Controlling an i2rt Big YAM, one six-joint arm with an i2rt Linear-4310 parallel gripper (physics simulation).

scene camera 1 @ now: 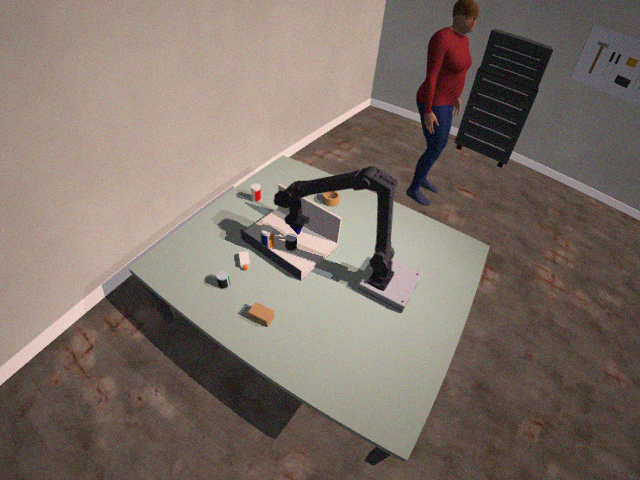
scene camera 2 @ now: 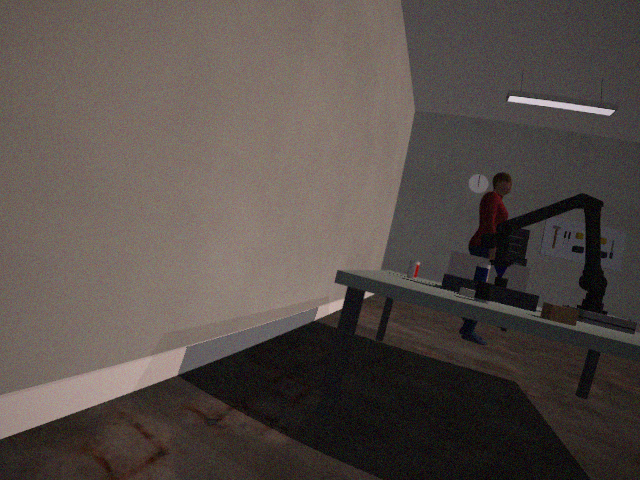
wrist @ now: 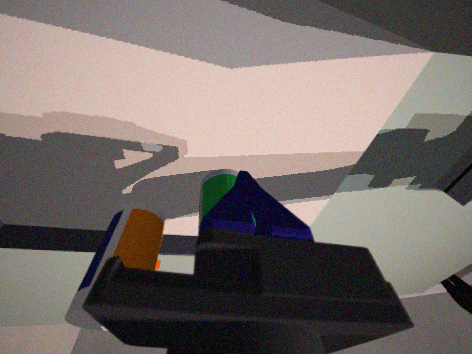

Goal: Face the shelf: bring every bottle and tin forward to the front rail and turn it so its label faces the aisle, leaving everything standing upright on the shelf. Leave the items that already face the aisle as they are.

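Frame: origin at the arm's base, x back, y up, z left, level; metres.
Seen in the pictures: gripper, fingertip midpoint: (scene camera 1: 298, 234) (wrist: 241, 177); arm's base, link origin: (scene camera 1: 380, 278) (scene camera 2: 591, 311).
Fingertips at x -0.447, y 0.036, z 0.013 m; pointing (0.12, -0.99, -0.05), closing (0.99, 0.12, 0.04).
Observation:
Pixels of each thing's top centre, then the offset from my fingertips to it. "pt": a spot on its surface instead. Level surfaces: height alone.
- shelf board, surface height: dy -0.052 m
- dark tin, top centre: (scene camera 1: 291, 237) dx -0.005, dy +0.018, dz +0.056 m
- green label, surface spot: (wrist: 217, 191) pt dx -0.016, dy -0.017, dz +0.031 m
- blue bottle with an orange label, top centre: (wrist: 106, 320) (scene camera 1: 266, 229) dx -0.106, dy +0.057, dz +0.113 m
- dark front rail, top centre: (scene camera 2: 490, 284) (scene camera 1: 269, 249) dx -0.067, dy -0.023, dz +0.148 m
- white tin, top centre: (scene camera 2: 415, 261) (scene camera 1: 255, 186) dx -0.416, dy +0.007, dz -0.166 m
- white box, top centre: (scene camera 2: 473, 290) (scene camera 1: 244, 259) dx -0.145, dy -0.061, dz +0.243 m
- black tin, top centre: (scene camera 1: 222, 275) dx -0.136, dy -0.019, dz +0.401 m
- cardboard box, top centre: (scene camera 2: 561, 306) (scene camera 1: 261, 311) dx +0.111, dy -0.039, dz +0.435 m
- tape ring, top centre: (scene camera 1: 331, 194) dx -0.057, dy -0.039, dz -0.415 m
My gripper (scene camera 1: 297, 230) (wrist: 241, 177) is shut, its blue fingers pressed together with nothing between them. It hangs just above the shelf board (scene camera 1: 314, 244) (wrist: 270, 116). A dark tin (scene camera 1: 290, 242) with a green label (wrist: 217, 191) stands upright on the board just beyond the fingers, partly hidden by them in the wrist view. A blue bottle with an orange label (scene camera 1: 267, 238) (wrist: 139, 239) stands upright to its left, near the dark front rail (scene camera 1: 270, 255).
A grey back panel (scene camera 1: 324, 220) rises behind the shelf. On the table stand a red and white tin (scene camera 1: 256, 191) (scene camera 2: 416, 270), a white box (scene camera 1: 244, 259), a black tin (scene camera 1: 222, 279), a cardboard box (scene camera 1: 261, 314) and a tape ring (scene camera 1: 330, 198). A person (scene camera 1: 442, 95) stands by a black rack (scene camera 1: 501, 95).

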